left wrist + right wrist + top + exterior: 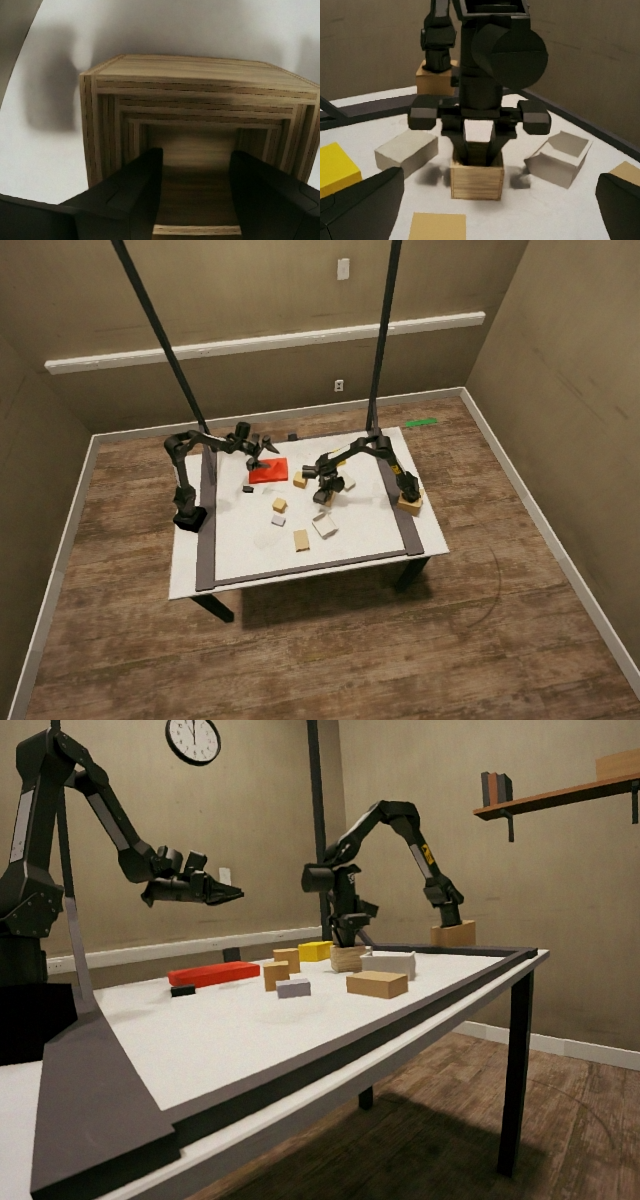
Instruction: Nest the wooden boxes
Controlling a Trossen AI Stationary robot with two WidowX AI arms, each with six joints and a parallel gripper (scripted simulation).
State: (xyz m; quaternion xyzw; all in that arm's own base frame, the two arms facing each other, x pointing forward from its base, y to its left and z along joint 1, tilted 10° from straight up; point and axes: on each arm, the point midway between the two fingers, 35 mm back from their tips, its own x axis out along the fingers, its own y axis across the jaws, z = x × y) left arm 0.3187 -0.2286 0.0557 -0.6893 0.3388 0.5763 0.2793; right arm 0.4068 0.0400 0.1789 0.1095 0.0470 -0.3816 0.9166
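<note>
The small open wooden box is 50 mm below my left hand. Round my left hand: tan cube 30 mm ahead, 220 mm to the right, 50 mm below; then flat tan block 210 mm ahead, 130 mm to the right, 60 mm below; then pale block 80 mm behind, 100 mm to the left, 50 mm below.
</note>
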